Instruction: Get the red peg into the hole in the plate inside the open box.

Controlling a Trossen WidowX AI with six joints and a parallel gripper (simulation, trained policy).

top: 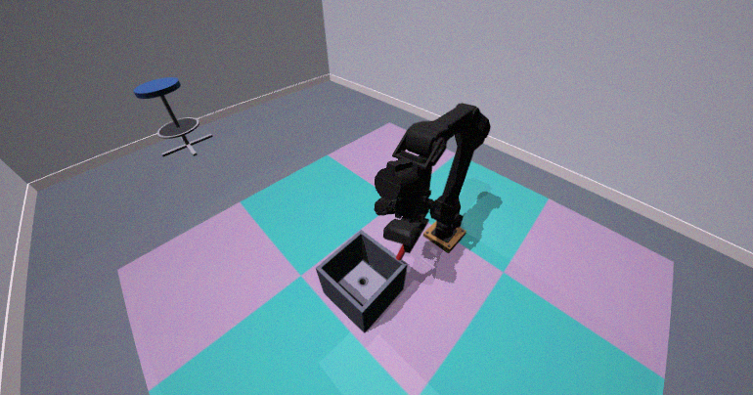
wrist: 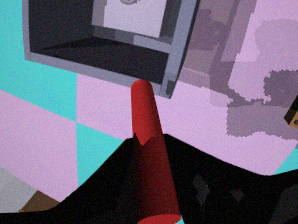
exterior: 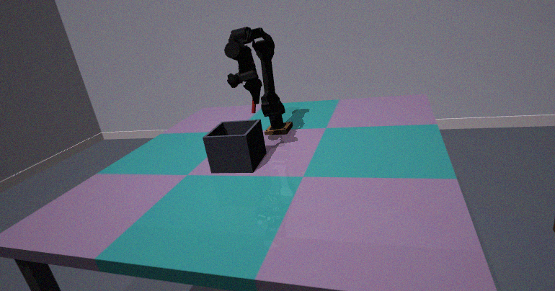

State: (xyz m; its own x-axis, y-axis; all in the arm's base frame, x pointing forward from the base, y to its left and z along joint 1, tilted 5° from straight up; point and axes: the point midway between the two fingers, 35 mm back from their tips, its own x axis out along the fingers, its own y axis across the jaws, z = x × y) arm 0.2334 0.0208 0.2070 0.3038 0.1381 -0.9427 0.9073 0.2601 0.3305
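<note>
Now: the grey plate 8 cm ahead of my gripper tip, 8 cm to the right of it and 15 cm below it. From my gripper tip the other things lie so: red peg: 1 cm to the right, 1 cm above.
</note>
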